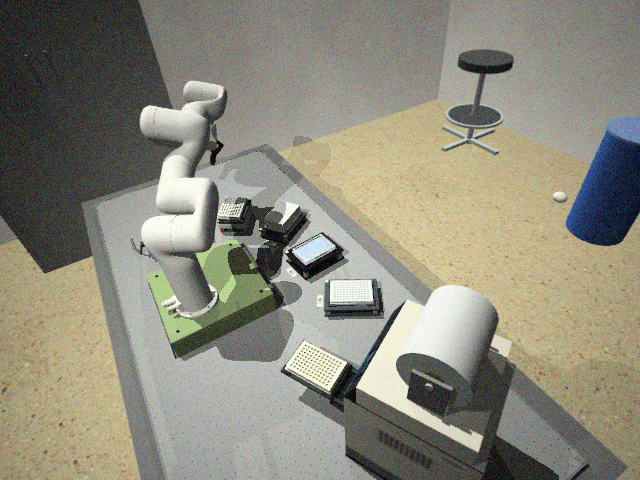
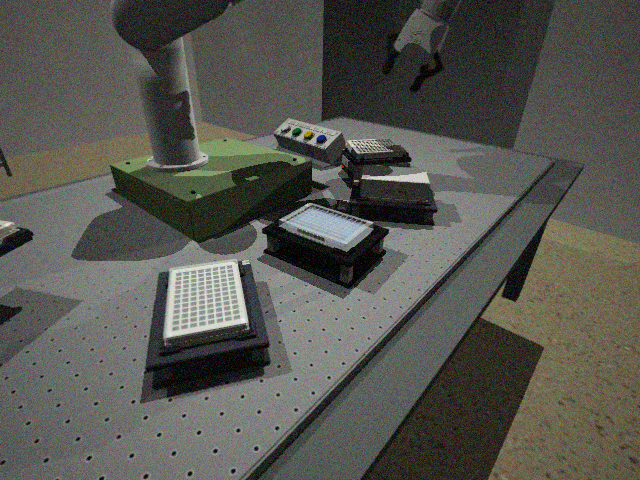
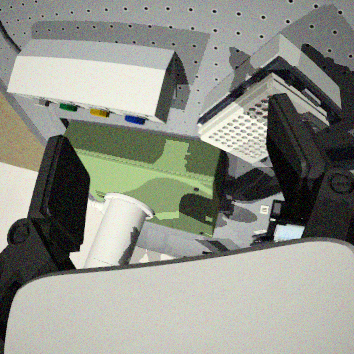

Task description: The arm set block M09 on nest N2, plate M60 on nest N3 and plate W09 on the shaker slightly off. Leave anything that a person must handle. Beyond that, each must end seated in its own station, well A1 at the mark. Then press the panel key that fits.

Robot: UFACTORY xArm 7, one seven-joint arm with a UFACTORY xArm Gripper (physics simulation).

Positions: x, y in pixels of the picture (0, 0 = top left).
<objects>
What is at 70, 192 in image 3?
My gripper.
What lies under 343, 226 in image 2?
A blue-tinted plate.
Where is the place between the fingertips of my gripper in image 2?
398, 82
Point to a white plate with reddish wells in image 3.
At 240, 128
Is my gripper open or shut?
Open.
</objects>
